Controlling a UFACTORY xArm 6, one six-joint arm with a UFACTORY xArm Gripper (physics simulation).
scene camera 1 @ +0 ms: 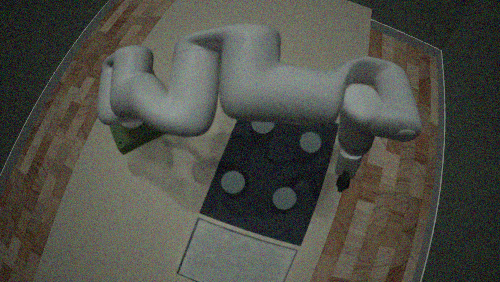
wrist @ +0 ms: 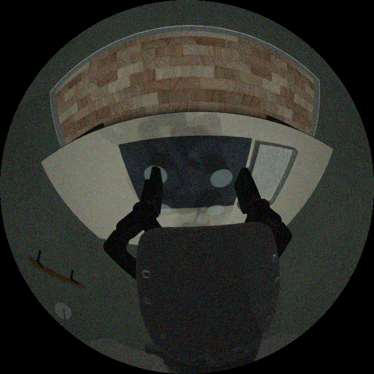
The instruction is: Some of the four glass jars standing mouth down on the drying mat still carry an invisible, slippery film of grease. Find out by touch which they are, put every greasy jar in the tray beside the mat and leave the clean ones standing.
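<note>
Four pale round-topped jars stand on the dark drying mat (scene camera 1: 257,210) (wrist: 190,162). In the scene view they are a back jar (scene camera 1: 262,127) partly hidden by the arm, a right jar (scene camera 1: 310,142), a left jar (scene camera 1: 233,182) and a front jar (scene camera 1: 284,198). The wrist view shows two jars (wrist: 221,178) (wrist: 149,175) clearly and two more (wrist: 216,210) (wrist: 165,209) lower down, partly hidden. The pale, dark-rimmed tray (scene camera 1: 235,252) (wrist: 274,167) lies beside the mat with no jar visible in it. My gripper (scene camera 1: 343,182) (wrist: 200,175) is open and empty, beyond the mat's right edge in the scene view.
My white arm (scene camera 1: 280,92) stretches over the mat's back edge. A green block (scene camera 1: 131,140) shows below the arm's left end. The beige table (scene camera 1: 115,215) (wrist: 85,185) carries the mat and tray. Patterned wood flooring (scene camera 1: 360,240) (wrist: 190,75) lies beyond it.
</note>
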